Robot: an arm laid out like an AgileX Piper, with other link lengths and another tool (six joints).
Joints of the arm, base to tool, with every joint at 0 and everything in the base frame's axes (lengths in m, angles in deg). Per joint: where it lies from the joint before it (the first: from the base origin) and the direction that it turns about. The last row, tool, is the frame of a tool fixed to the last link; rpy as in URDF.
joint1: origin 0 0 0.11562 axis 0 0 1
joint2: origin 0 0 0 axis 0 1 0
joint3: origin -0.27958 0 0.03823 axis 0 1 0
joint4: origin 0.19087 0 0.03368 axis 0.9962 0 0.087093
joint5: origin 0 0 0 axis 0 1 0
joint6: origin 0.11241 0 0.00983 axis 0.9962 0 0.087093
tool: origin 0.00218 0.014 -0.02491 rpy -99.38 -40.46 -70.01
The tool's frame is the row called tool.
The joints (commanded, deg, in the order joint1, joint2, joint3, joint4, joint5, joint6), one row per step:
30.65 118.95 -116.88 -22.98 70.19 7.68
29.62 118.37 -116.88 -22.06 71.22 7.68
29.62 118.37 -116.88 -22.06 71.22 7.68
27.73 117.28 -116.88 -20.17 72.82 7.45
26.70 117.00 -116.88 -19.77 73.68 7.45
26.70 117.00 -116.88 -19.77 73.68 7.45
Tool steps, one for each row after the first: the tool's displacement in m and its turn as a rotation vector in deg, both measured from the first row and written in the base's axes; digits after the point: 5 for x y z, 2 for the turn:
-0.00083 -0.00646 0.00304 0.63 0.79 -1.37
-0.00083 -0.00646 0.00304 0.63 0.79 -1.37
-0.00254 -0.01756 0.00882 2.01 2.10 -3.50
-0.00234 -0.02416 0.01019 2.15 2.75 -4.80
-0.00234 -0.02416 0.01019 2.15 2.75 -4.80

